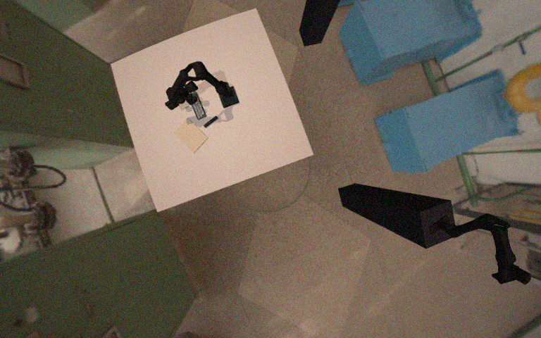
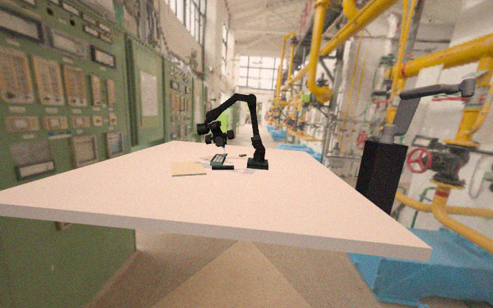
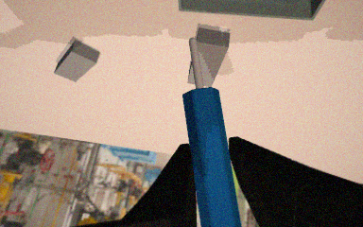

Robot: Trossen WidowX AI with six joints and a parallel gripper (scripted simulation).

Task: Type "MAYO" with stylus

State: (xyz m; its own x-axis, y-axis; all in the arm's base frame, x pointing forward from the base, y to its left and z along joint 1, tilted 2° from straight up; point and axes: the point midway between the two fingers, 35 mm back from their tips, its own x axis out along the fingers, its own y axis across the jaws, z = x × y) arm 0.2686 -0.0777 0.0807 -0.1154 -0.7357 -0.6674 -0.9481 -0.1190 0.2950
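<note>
The small black bar lies 8 cm behind my gripper tip, 27 cm to the left of it and 8 cm below it. The rest, counted from my gripper tip: blue stylus: 1 cm below; then small grey block: 7 cm to the right, 9 cm below; then tan pad: 10 cm ahead, 32 cm to the left, 9 cm below.
</note>
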